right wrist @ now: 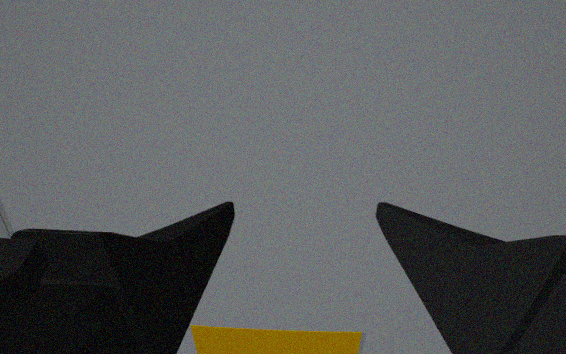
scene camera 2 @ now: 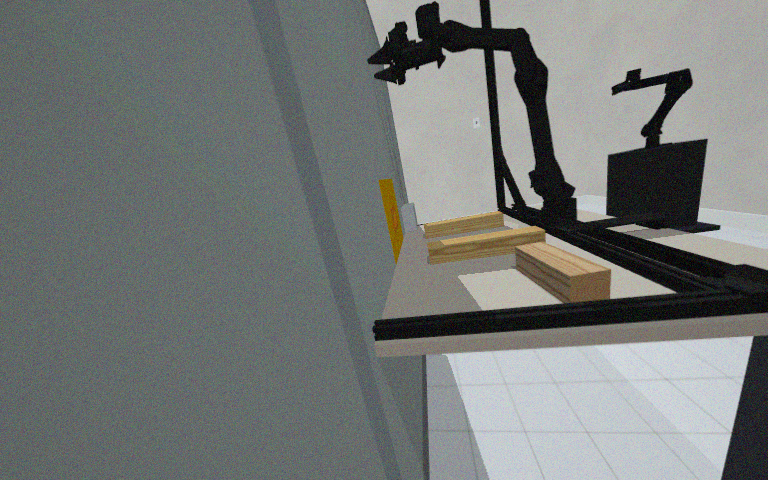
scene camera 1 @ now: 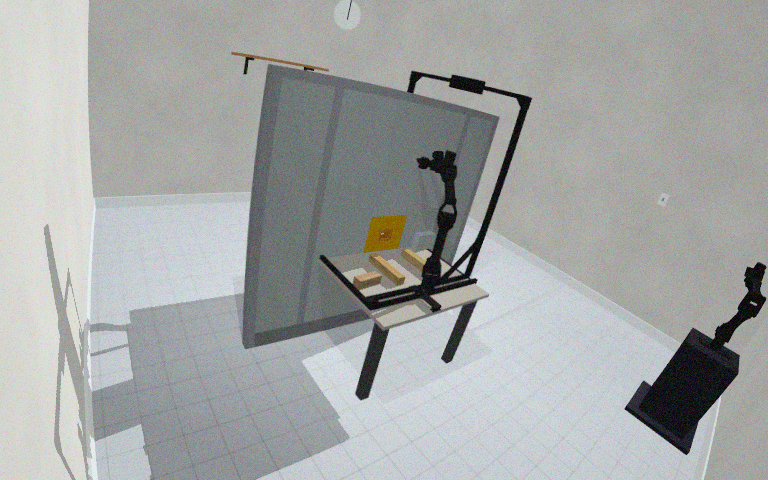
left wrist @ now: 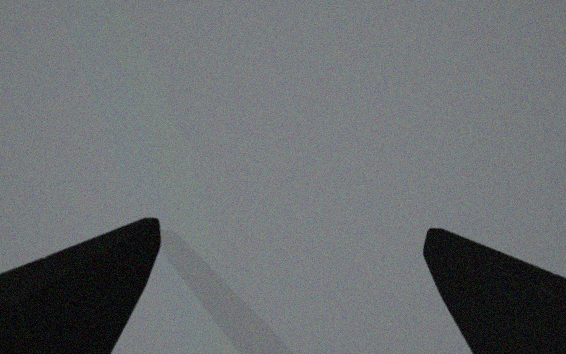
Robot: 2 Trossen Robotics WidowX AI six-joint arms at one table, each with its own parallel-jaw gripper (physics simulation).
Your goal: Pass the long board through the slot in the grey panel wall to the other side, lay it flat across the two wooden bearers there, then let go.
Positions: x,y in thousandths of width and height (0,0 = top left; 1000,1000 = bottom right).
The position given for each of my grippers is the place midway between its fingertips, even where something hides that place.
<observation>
My left gripper (scene camera 2: 484,145) is open and holds nothing. My right gripper (right wrist: 538,592) is open and holds nothing.
My left gripper is seen too in the left wrist view (left wrist: 520,665).
</observation>
